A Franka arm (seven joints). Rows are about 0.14 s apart.
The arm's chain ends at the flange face. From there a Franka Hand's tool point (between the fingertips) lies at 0.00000 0.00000 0.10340 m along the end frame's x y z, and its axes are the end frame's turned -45 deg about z.
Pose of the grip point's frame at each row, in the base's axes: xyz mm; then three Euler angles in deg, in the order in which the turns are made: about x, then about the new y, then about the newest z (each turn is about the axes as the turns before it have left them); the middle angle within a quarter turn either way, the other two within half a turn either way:
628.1 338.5 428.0 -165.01 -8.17 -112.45
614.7 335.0 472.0 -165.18 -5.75 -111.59
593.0 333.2 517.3 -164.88 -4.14 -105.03
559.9 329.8 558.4 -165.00 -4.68 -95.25
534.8 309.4 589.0 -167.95 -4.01 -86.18
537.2 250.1 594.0 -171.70 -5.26 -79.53
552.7 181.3 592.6 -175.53 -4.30 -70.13
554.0 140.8 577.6 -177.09 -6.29 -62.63
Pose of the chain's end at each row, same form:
642.8 312.0 526.9 -165.01 -8.17 -67.45
625.1 308.7 571.5 -165.18 -5.75 -66.59
600.5 306.3 616.9 -164.88 -4.14 -60.03
568.3 303.1 657.9 -165.00 -4.68 -50.25
542.0 287.9 689.9 -167.95 -4.01 -41.18
546.7 235.2 695.9 -171.70 -5.26 -34.53
560.5 173.3 695.4 -175.53 -4.30 -25.13
565.3 135.6 680.2 -177.09 -6.29 -17.63

